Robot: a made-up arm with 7 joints.
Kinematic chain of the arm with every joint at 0, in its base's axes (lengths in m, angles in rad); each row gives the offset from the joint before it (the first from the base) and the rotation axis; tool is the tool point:
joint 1: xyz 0 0 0.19 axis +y
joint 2: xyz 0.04 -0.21 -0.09 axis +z
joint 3: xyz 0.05 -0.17 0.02 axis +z
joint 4: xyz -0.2 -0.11 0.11 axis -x
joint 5: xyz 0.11 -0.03 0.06 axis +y
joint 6: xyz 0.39 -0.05 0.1 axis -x
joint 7: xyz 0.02 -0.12 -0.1 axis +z
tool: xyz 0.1 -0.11 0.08
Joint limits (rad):
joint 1: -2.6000..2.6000
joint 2: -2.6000..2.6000
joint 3: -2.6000..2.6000
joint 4: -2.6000..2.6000
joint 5: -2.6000..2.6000
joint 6: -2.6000..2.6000
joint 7: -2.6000..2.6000
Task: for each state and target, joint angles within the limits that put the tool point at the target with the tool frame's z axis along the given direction. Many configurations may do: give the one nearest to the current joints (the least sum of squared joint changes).
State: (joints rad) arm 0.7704 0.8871 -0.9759 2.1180 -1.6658 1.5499 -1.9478
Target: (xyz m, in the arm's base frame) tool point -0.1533 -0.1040 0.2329 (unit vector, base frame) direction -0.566 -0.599 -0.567
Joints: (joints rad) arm 0.8051 0.8549 -0.6750 2.2182 -1.4541 1.4791 -2.1371
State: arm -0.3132 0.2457 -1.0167 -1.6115 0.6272 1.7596 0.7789
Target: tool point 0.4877 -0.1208 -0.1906 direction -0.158 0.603 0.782
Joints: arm 0.4852 0.8575 -0.6432 -1.0569 0.8779 2.0645 0.8277
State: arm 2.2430 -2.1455 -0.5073 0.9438 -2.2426 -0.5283 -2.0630
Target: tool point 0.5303 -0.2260 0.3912 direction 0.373 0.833 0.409
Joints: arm 1.8591 -1.5318 -0.0415 0.3571 -1.5093 -0.5859 -1.6684
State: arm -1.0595 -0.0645 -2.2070 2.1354 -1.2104 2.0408 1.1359
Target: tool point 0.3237 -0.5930 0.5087 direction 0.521 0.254 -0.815
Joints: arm -1.3760 -0.2217 -2.0942 2.2927 -1.3227 1.8714 1.8217
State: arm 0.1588 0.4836 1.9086 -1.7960 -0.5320 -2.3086 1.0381
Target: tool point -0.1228 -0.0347 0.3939 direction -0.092 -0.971 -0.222
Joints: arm 0.5572 1.3403 1.5754 -1.8855 0.3030 -2.6000 0.6930
